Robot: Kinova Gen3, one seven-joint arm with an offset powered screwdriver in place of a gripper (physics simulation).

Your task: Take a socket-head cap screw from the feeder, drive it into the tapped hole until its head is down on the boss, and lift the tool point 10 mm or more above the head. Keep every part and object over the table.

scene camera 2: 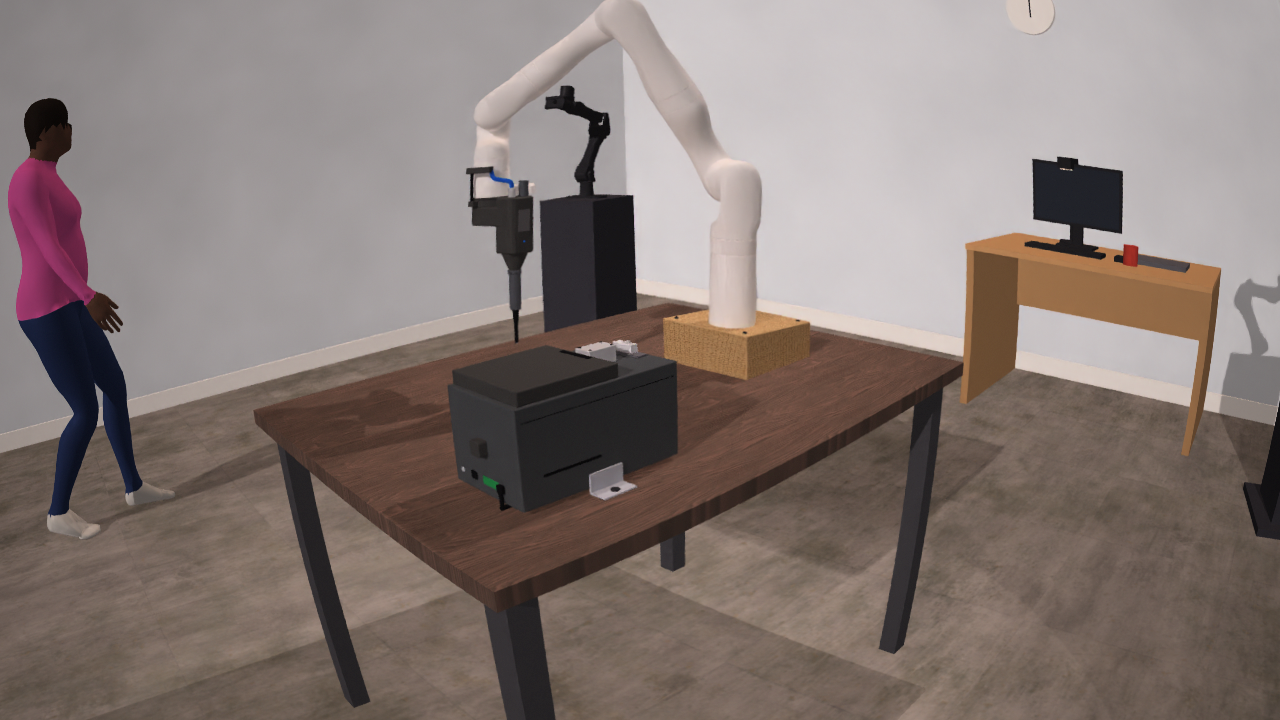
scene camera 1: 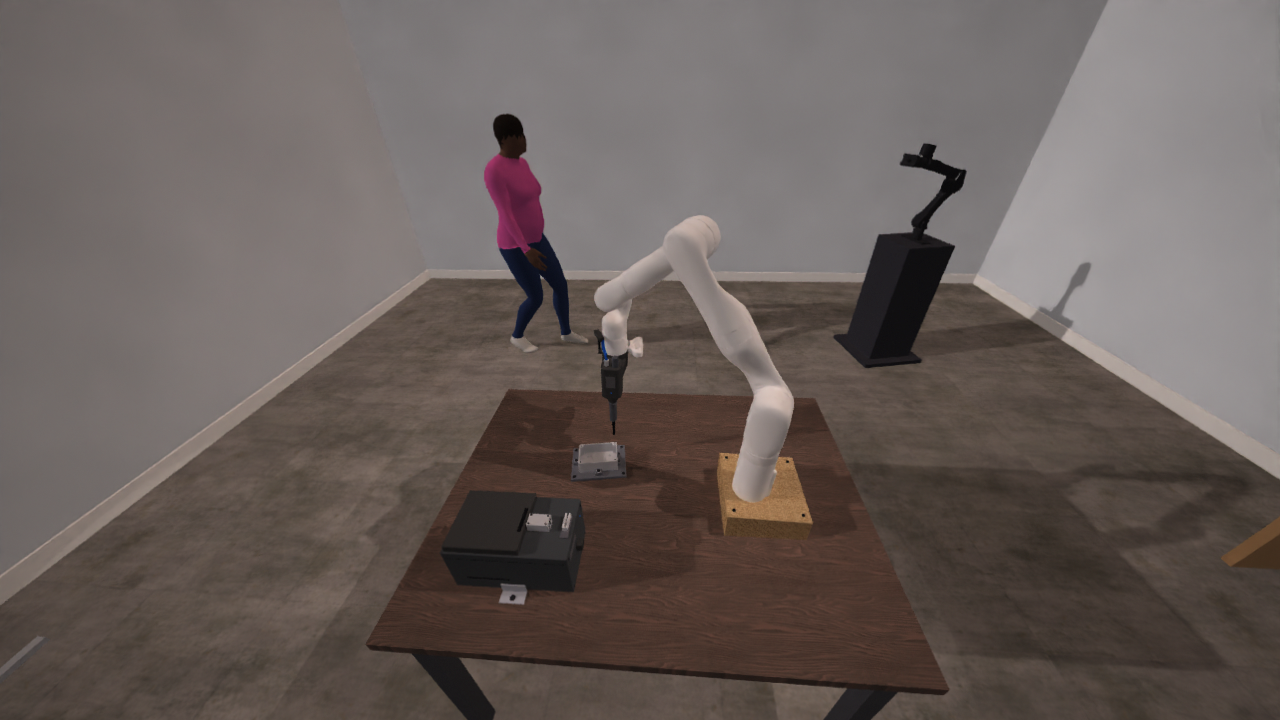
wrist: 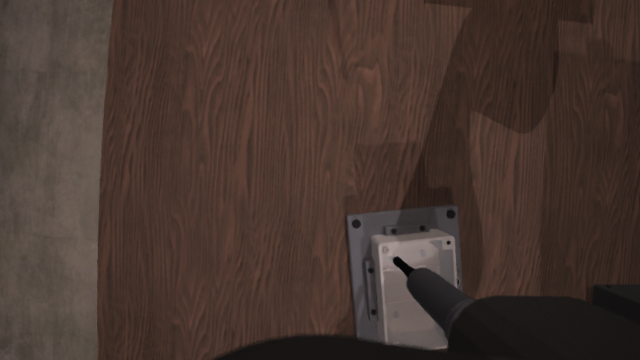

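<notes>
The powered screwdriver [scene camera 1: 614, 433] [scene camera 2: 516, 341] [wrist: 397, 260] points down above the pale open-topped housing [scene camera 1: 597, 458] [wrist: 384, 300]. Its black tip stands clear above the housing, and no screw shows on it. In the wrist view the tip overlaps the housing's interior near the upper left corner. The boss there carries a light round shape [wrist: 385, 249], too small to tell whether it is a seated screw head. The upper right corner boss shows a dark hole [wrist: 448, 242]. The black feeder [scene camera 1: 490, 523] [scene camera 2: 590, 429] stands on the table, with small pale blocks [scene camera 1: 538, 522] [scene camera 2: 597, 351] on top.
The housing sits on a grey fixture plate [scene camera 1: 578, 472] [wrist: 357, 250] with low side clamps. A small pale bracket [scene camera 1: 512, 595] [scene camera 2: 612, 483] lies beside the feeder. The arm stands on a wooden block [scene camera 1: 765, 519] [scene camera 2: 735, 344]. A person [scene camera 1: 514, 201] [scene camera 2: 49, 241] stands beyond the table.
</notes>
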